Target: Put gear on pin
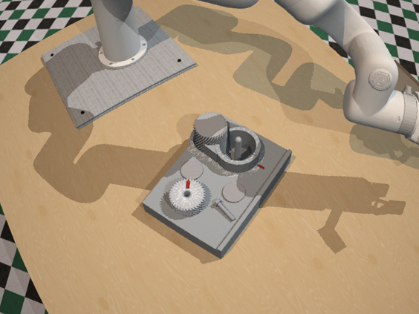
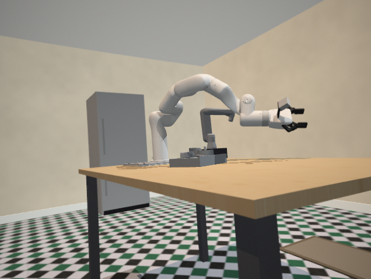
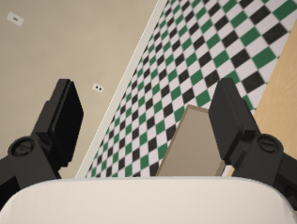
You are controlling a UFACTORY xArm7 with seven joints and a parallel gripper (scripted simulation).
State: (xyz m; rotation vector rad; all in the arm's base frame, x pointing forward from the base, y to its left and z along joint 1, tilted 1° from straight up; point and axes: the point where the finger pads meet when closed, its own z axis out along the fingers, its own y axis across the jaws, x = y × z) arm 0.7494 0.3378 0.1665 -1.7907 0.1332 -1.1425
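The gear lies 460 mm to the right of my hand, 310 mm behind it and 140 mm below it. Also, from my hand: bolt: 420 mm to the right, 260 mm behind, 140 mm below.
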